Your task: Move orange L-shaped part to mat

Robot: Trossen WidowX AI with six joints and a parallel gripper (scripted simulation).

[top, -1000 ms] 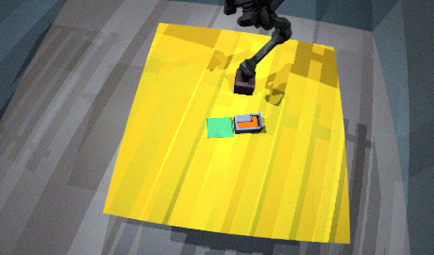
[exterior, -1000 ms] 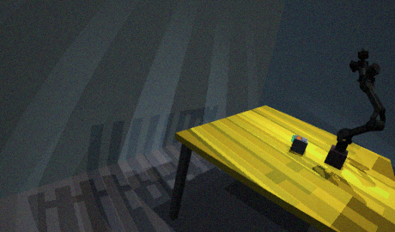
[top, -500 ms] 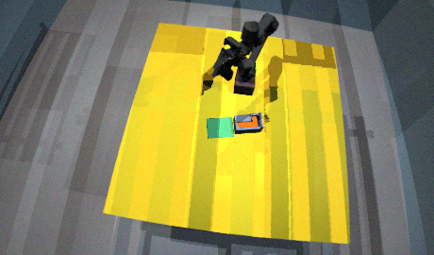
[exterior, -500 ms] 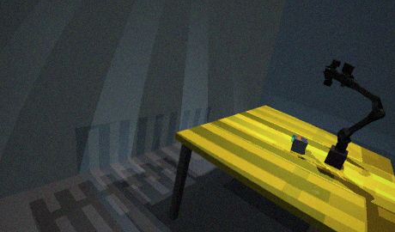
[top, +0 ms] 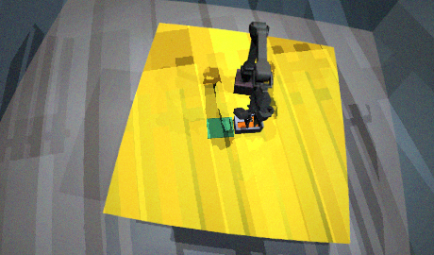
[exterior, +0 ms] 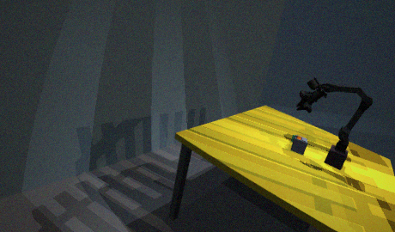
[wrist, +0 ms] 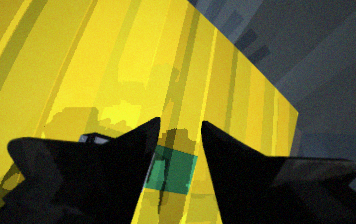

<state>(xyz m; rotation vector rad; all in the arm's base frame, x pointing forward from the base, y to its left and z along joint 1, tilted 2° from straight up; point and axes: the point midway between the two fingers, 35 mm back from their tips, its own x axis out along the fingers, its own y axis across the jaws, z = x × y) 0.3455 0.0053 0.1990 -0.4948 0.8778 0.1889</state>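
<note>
My gripper tip is 110 mm past the orange L-shaped part, 30 mm to the right of it and 210 mm above it. Also, from my gripper tip: green mat: 80 mm behind, 130 mm to the right, 270 mm below.
</note>
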